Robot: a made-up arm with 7 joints. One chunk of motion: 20 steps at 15 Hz.
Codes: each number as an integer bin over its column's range. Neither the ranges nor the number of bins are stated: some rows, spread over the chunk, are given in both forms.
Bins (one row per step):
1: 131 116 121 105 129 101
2: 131 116 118 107 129 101
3: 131 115 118 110 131 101
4: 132 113 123 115 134 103
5: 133 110 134 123 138 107
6: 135 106 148 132 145 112
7: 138 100 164 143 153 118
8: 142 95 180 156 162 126
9: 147 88 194 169 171 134
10: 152 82 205 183 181 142
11: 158 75 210 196 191 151
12: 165 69 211 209 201 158
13: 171 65 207 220 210 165
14: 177 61 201 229 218 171
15: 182 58 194 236 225 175
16: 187 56 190 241 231 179
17: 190 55 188 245 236 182
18: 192 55 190 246 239 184
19: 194 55 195 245 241 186
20: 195 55 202 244 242 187
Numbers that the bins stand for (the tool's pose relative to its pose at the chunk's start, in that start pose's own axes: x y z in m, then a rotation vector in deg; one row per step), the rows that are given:
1: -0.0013 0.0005 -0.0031 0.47 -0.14 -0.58
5: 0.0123 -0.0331 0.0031 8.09 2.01 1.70
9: 0.1073 -0.1565 0.0313 27.58 9.91 11.97
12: 0.2294 -0.2631 0.0393 44.52 17.08 21.10
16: 0.3787 -0.3360 0.0294 58.07 24.26 29.09
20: 0.4329 -0.3416 0.0351 59.34 26.89 32.13
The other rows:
2: -0.0013 0.0005 -0.0045 1.32 -0.14 -0.58
3: -0.0013 -0.0051 -0.0045 2.59 0.34 -0.58
4: 0.0055 -0.0163 -0.0021 4.71 1.05 0.18
6: 0.0259 -0.0556 0.0096 11.91 3.69 3.60
7: 0.0462 -0.0892 0.0172 16.56 5.60 5.89
8: 0.0734 -0.1173 0.0247 22.07 7.75 8.93
10: 0.1412 -0.1902 0.0365 33.51 12.30 15.02
11: 0.1819 -0.2294 0.0388 39.01 14.69 18.44
13: 0.2701 -0.2855 0.0374 49.18 19.24 23.76
14: 0.3108 -0.3079 0.0346 52.99 21.15 26.05
15: 0.3447 -0.3247 0.0313 55.95 22.82 27.57
17: 0.3990 -0.3416 0.0285 59.76 25.45 30.23
18: 0.4126 -0.3416 0.0294 60.19 26.17 30.99
19: 0.4262 -0.3416 0.0318 59.76 26.65 31.75

